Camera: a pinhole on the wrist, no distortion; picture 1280 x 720 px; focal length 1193.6 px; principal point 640.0 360.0 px. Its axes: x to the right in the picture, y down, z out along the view. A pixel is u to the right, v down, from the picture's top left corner.
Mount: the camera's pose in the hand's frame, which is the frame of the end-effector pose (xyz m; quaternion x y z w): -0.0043 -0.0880 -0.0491 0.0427 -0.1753 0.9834 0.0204
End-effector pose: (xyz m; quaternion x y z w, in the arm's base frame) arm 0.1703 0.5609 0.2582 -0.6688 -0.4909 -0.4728 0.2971
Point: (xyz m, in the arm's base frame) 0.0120 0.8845 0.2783
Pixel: 217.5 586.3
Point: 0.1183 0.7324 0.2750
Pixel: 194.9 40.1
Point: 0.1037 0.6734 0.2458
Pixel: 461.9 51.6
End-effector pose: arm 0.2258 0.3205 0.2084 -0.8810 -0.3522 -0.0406 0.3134
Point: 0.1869 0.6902 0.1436
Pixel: 134.7 298.3
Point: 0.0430 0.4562 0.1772
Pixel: 1098.8 514.2
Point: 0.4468 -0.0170 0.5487
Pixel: behind the camera
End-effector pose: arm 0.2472 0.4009 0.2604 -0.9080 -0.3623 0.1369 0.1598
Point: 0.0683 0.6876 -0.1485
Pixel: 448.8 54.6
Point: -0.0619 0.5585 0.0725
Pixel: 971.5 385.0
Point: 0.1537 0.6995 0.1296
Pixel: 61.4 430.7
